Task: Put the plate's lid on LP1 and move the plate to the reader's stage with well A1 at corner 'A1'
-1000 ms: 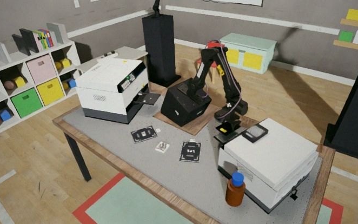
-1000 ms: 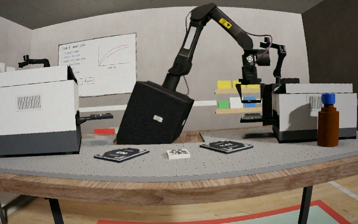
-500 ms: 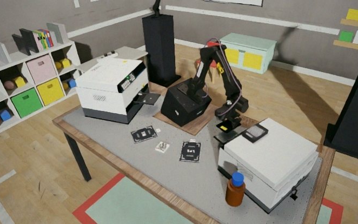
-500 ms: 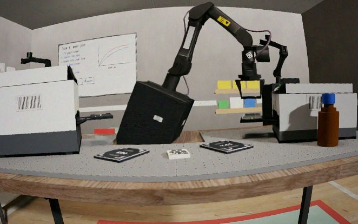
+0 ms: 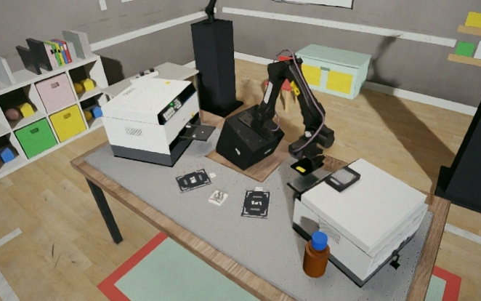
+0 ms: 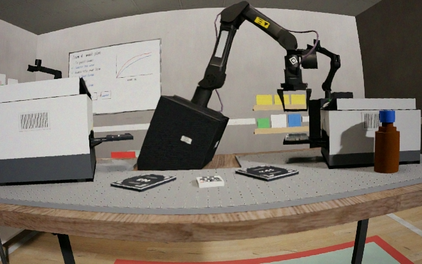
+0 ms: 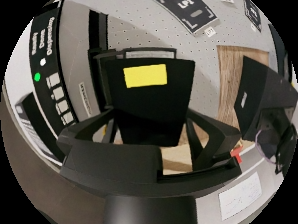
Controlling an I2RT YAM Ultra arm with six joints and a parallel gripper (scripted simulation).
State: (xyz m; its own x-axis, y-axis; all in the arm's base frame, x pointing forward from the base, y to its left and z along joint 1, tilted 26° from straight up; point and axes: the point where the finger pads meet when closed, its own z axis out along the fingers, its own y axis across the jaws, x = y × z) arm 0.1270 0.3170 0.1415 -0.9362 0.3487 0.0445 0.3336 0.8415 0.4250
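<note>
The white well plate is 100 mm below my hand. The rest, counted from my hand: black lid right at my hand; then capped bottle 340 mm ahead, 200 mm to the left, 80 mm below.
</note>
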